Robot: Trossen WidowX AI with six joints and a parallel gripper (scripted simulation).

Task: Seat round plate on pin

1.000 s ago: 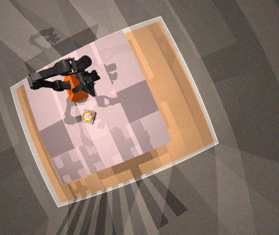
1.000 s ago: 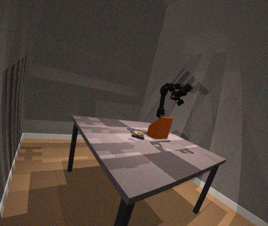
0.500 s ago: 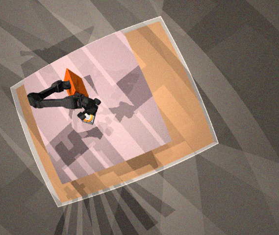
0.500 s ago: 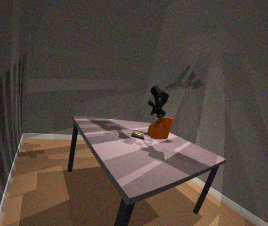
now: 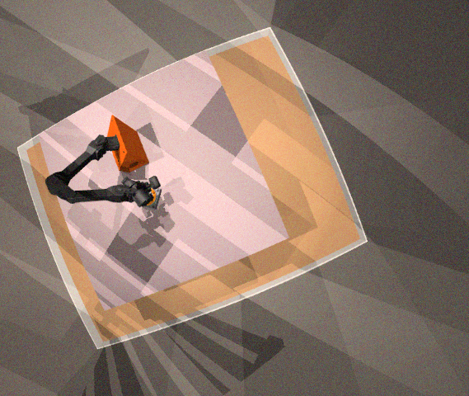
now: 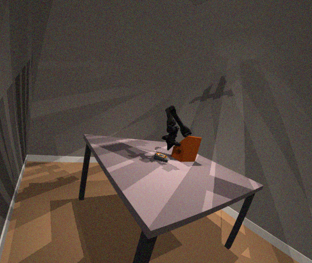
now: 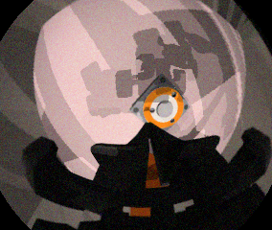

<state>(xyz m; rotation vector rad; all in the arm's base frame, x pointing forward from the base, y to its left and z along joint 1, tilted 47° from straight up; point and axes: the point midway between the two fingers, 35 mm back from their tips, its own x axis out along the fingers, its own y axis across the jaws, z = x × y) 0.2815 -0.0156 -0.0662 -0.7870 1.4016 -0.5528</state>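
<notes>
Now: gripper tip 70 mm above the round plate, 30 mm to the left of it and 10 mm short of it.
</notes>
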